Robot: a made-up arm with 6 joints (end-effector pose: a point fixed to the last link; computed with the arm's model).
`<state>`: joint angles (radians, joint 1 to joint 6).
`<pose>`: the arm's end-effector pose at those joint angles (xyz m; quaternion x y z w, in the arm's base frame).
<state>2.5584 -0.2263 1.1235 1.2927 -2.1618 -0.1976</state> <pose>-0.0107 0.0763 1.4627 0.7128 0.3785 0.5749 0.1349</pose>
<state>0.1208 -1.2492 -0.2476 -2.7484 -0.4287 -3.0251</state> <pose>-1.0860 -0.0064 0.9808 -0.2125 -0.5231 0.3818 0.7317</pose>
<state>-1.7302 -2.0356 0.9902 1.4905 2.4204 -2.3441</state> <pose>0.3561 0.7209 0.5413 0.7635 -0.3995 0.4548 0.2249</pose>
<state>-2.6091 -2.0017 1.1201 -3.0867 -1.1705 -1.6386</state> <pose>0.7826 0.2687 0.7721 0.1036 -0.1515 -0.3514 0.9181</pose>
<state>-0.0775 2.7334 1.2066 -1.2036 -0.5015 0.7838</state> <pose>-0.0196 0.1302 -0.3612 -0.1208 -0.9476 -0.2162 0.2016</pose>
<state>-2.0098 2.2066 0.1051 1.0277 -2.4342 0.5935</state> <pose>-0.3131 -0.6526 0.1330 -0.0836 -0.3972 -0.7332 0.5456</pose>
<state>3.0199 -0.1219 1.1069 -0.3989 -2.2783 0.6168</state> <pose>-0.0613 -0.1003 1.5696 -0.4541 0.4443 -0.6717 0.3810</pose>
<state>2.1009 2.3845 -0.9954 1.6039 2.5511 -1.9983</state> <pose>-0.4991 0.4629 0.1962 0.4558 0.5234 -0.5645 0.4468</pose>
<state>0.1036 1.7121 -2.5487 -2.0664 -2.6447 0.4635</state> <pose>0.4812 0.1962 0.6703 -0.8503 -0.2463 -0.4410 0.1478</pose>
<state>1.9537 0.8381 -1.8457 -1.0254 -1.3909 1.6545</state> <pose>-0.2172 0.0081 1.1704 -0.0790 -0.8285 0.4985 0.2425</pose>
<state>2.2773 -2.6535 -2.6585 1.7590 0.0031 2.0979</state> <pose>-0.1172 0.0339 0.3871 -0.3702 -0.3357 0.1326 0.8560</pose>
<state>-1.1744 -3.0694 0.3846 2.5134 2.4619 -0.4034</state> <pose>0.1646 0.1332 -0.2369 0.5195 -0.2587 0.7947 0.1776</pose>
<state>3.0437 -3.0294 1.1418 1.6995 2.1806 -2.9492</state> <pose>0.3491 -0.2938 -0.0816 0.5916 -0.3696 -0.2247 0.6804</pose>
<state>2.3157 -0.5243 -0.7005 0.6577 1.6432 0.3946</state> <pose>0.3067 -0.5492 1.4869 0.2864 0.0761 -0.9549 0.0208</pose>
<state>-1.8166 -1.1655 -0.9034 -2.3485 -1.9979 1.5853</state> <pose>0.4304 0.7601 0.8573 0.4171 -0.0792 0.9000 0.0987</pose>
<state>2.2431 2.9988 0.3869 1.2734 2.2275 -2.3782</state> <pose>-0.1203 -0.1922 -0.2457 0.3653 -0.2083 -0.4361 0.7956</pose>
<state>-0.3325 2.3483 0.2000 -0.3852 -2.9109 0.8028</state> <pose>0.6258 -0.1703 0.0663 -0.1243 -0.1416 0.5677 0.8013</pose>
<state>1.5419 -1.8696 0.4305 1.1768 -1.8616 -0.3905</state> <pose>0.0804 -0.9381 0.4952 -0.6907 0.4674 -0.2928 0.4677</pose>
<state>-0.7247 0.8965 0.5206 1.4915 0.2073 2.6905</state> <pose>0.8698 -0.6540 1.1242 -0.4381 0.5019 -0.6519 0.3621</pose>
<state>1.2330 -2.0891 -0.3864 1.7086 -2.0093 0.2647</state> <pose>-0.1777 -0.7722 0.1638 0.0112 0.4694 -0.1117 0.8758</pose>
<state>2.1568 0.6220 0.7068 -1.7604 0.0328 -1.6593</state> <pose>-0.5756 0.6711 1.3654 -0.3500 -0.5808 -0.3173 0.6630</pose>
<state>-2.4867 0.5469 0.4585 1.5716 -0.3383 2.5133</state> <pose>-0.6141 -0.5103 1.4745 -0.2318 -0.4423 0.6995 0.5112</pose>
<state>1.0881 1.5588 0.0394 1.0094 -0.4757 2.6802</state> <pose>0.5754 1.0000 0.6846 -0.6580 0.0352 -0.4793 0.5797</pose>
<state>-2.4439 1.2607 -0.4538 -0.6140 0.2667 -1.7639</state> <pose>-0.7212 -0.6840 1.2335 -0.1139 -0.5032 0.6862 0.5128</pose>
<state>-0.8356 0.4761 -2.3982 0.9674 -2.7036 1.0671</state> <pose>0.1205 -0.1238 1.1324 0.5002 0.3729 -0.2789 0.7300</pose>
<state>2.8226 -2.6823 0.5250 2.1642 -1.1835 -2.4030</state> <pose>0.6806 -0.1969 -0.0412 -0.6733 -0.1155 -0.6468 0.3391</pose>
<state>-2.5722 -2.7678 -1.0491 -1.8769 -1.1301 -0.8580</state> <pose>0.1302 -0.2480 -0.2465 -0.1170 0.8403 -0.4530 0.2737</pose>
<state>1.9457 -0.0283 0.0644 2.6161 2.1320 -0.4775</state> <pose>-0.1309 -0.1901 1.5975 0.5965 0.5659 -0.4446 0.3554</pose>
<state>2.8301 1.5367 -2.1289 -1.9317 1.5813 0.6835</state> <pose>-0.3015 0.1512 0.8980 0.3015 0.7214 0.5774 0.2351</pose>
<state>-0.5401 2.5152 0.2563 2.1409 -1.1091 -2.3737</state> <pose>0.3639 -0.2722 -0.2936 -0.3355 -0.8224 0.4375 0.1404</pose>
